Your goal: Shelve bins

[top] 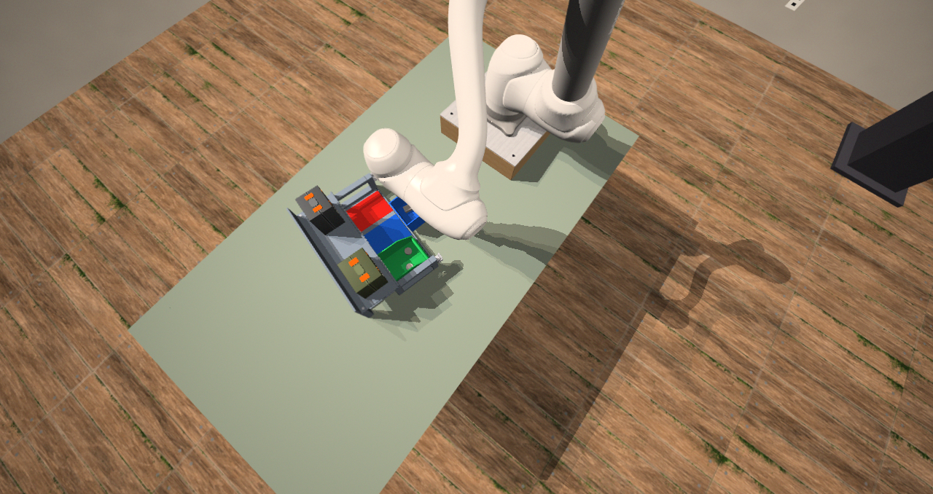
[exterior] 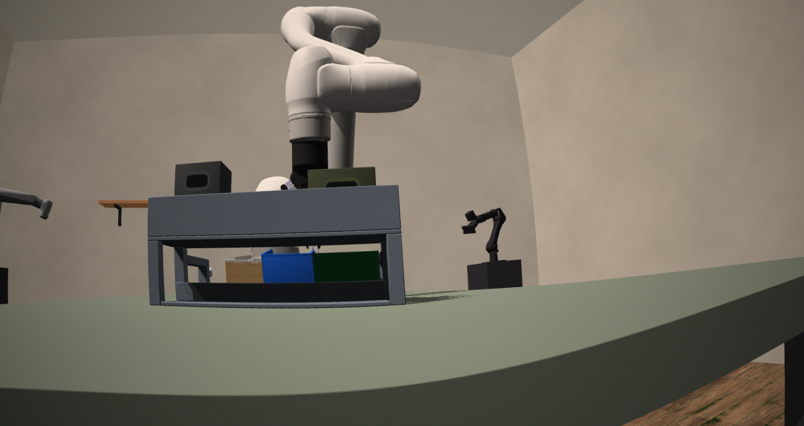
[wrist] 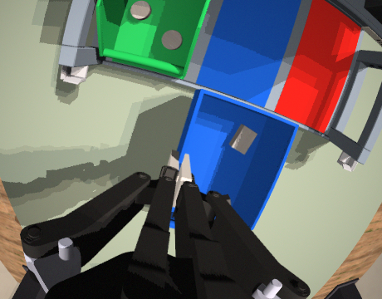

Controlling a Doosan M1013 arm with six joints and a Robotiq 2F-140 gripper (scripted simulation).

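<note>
Now: hand 2 cm past the blue bin, 4 cm to the left of it and 4 cm above it. Round my hand: black box: 21 cm ahead, 22 cm to the right, 6 cm above; then olive box: 27 cm ahead, 4 cm above; then green bin: 18 cm ahead, 2 cm to the left, 6 cm below.
</note>
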